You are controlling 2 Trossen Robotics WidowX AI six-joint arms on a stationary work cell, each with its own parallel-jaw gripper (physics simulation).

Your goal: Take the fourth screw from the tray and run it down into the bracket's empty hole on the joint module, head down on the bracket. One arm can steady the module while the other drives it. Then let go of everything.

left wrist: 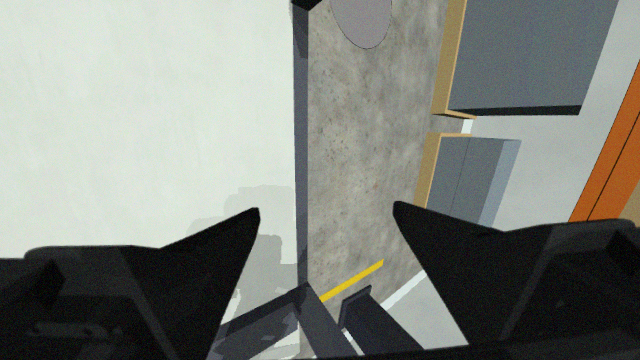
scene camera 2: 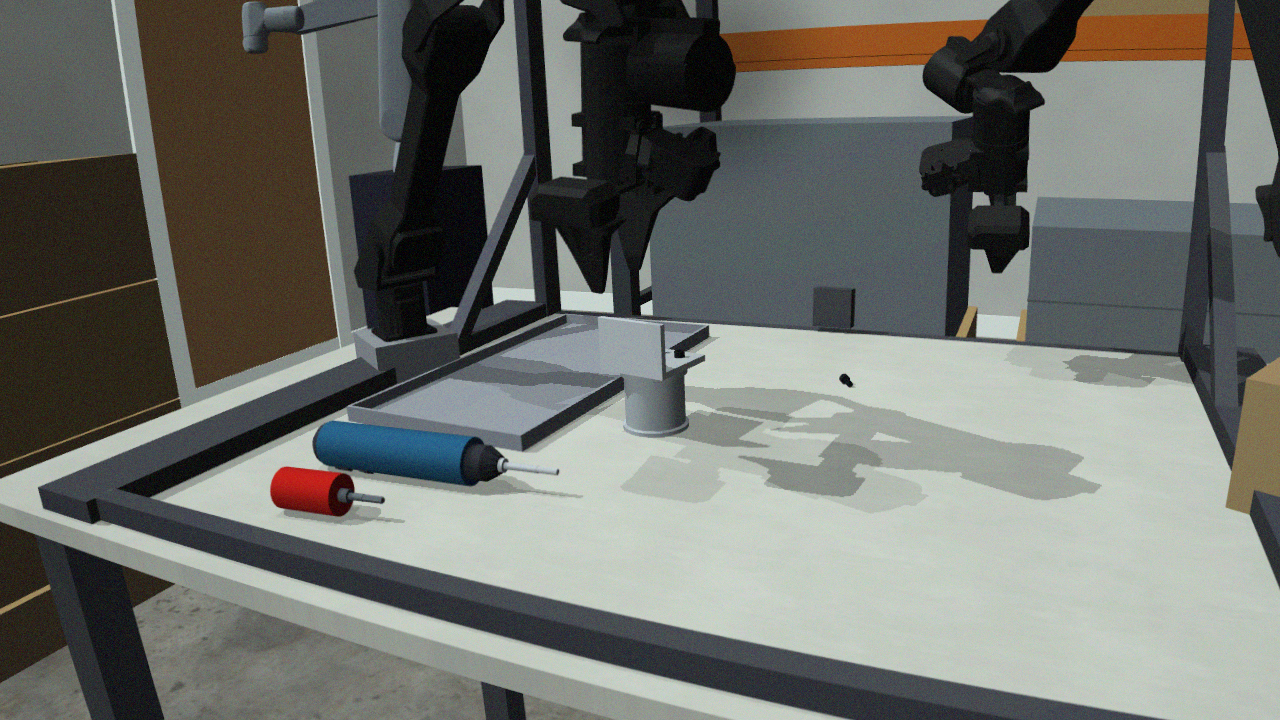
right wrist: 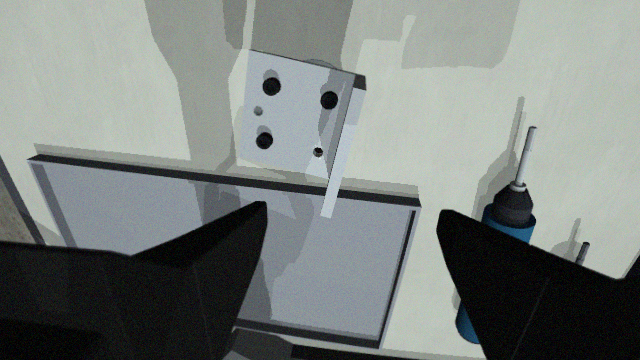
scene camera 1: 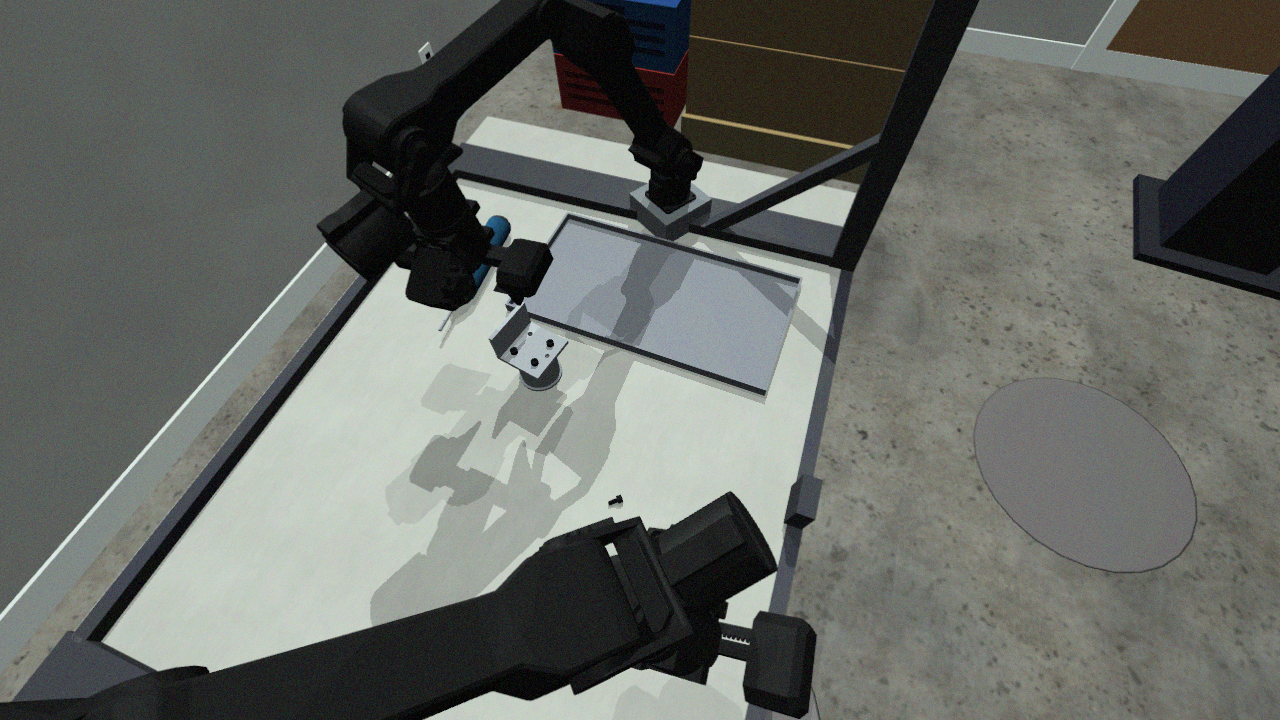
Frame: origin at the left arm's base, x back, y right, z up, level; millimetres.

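Seen in the pictures: left gripper, between the fingertips: (left wrist: 326,210) (scene camera 1: 735,664); right gripper, between the fingertips: (scene camera 2: 616,281) (right wrist: 352,216) (scene camera 1: 497,296); right arm's base, origin of its link: (scene camera 2: 404,332) (scene camera 1: 670,196).
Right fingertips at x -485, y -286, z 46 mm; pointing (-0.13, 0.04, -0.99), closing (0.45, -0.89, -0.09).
Note:
Pixels of each thing's top centre, then the offset from my right fingertips to it.
- joint module, centre of its top: (scene camera 2: 653,361) (scene camera 1: 532,349) dx -6, dy +41, dz -83 mm
- empty hole, centre of its top: (right wrist: 318,148) dx -18, dy +19, dz -87 mm
- loose black screw, centre of its top: (scene camera 2: 846,375) (scene camera 1: 615,499) dx +40, dy +262, dz -136 mm
- tray, centre of its top: (scene camera 2: 548,361) (right wrist: 212,265) (scene camera 1: 655,290) dx -226, dy +54, dz -131 mm
- blue driver, centre of its top: (scene camera 2: 428,433) (right wrist: 507,267) (scene camera 1: 469,263) dx -35, dy -176, dz -106 mm
- red driver, centre of its top: (scene camera 2: 328,473) dx -24, dy -267, dz -113 mm
The joint module (scene camera 1: 542,377) (scene camera 2: 654,402) stands upright on the table. Its bracket (scene camera 1: 539,349) (right wrist: 295,120) bears three black screw heads; an empty hole (right wrist: 318,151) shows near the upright flange. A loose black screw (scene camera 1: 614,500) (scene camera 2: 845,379) lies on the table, outside the tray (scene camera 1: 716,313) (scene camera 2: 465,411) (right wrist: 340,280). My right gripper (scene camera 2: 617,279) (right wrist: 352,216) is open and empty, above and beside the module on its tray side. My left gripper (scene camera 2: 998,268) (left wrist: 326,210) is open and empty, high over the table's edge, away from the module.
A blue driver (scene camera 1: 497,229) (scene camera 2: 398,450) (right wrist: 522,232) lies beside the tray, its bit pointing away. A red driver (scene camera 2: 304,490) lies next to it; its bit (right wrist: 582,252) shows in the right wrist view. A dark frame (scene camera 2: 358,591) edges the table.

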